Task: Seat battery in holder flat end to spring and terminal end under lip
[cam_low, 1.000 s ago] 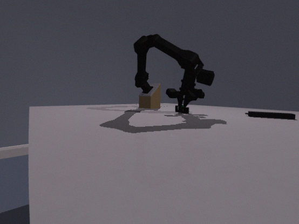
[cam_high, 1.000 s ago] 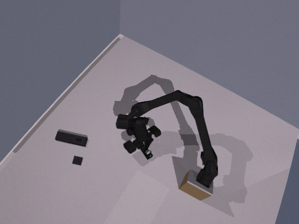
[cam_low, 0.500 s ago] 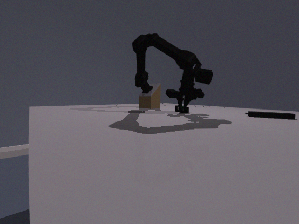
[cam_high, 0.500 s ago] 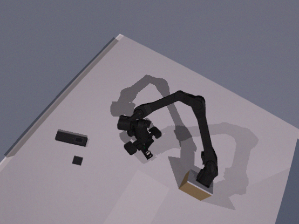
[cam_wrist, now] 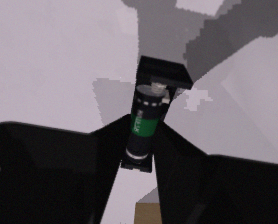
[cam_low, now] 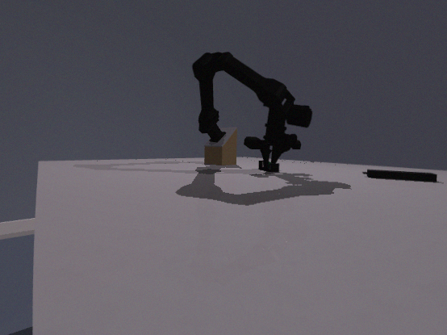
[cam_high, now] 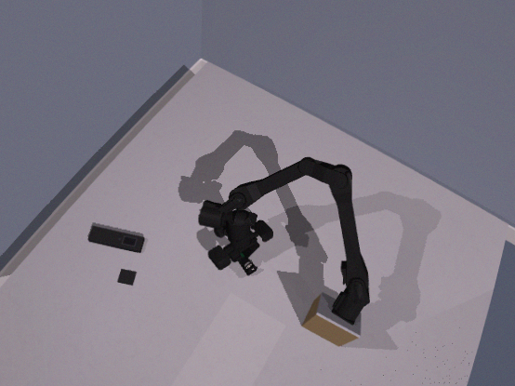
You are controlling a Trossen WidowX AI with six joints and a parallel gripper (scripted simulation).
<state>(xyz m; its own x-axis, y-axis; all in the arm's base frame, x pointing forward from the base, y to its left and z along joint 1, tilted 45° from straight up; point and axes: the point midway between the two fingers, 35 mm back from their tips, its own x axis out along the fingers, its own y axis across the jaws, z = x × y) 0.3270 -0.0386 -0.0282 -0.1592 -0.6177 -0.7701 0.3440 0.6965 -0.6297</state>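
The battery is 10 mm above my gripper tip. Round my gripper tip: long flat black bar 340 mm ahead, 170 mm to the left; small black square 240 mm ahead, 240 mm to the left, 10 mm below.
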